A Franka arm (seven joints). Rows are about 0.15 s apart.
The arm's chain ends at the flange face. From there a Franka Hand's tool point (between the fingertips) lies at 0.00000 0.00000 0.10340 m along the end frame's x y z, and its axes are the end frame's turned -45 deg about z.
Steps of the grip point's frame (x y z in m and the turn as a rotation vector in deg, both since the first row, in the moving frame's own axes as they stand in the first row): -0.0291 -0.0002 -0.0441 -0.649 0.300 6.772; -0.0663 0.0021 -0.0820 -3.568 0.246 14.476; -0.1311 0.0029 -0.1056 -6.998 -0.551 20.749; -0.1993 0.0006 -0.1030 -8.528 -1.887 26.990; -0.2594 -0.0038 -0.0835 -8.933 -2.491 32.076; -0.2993 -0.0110 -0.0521 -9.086 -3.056 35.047
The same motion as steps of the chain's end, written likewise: -0.0219 0.0199 -0.0441 -0.247 0.671 6.772; -0.0497 0.0436 -0.0818 -2.349 2.697 14.476; -0.0970 0.0839 -0.1048 -5.338 4.559 20.749; -0.1456 0.1266 -0.1018 -7.365 4.696 26.990; -0.1899 0.1647 -0.0822 -8.078 4.555 32.076; -0.2220 0.1871 -0.0507 -8.586 4.264 35.047
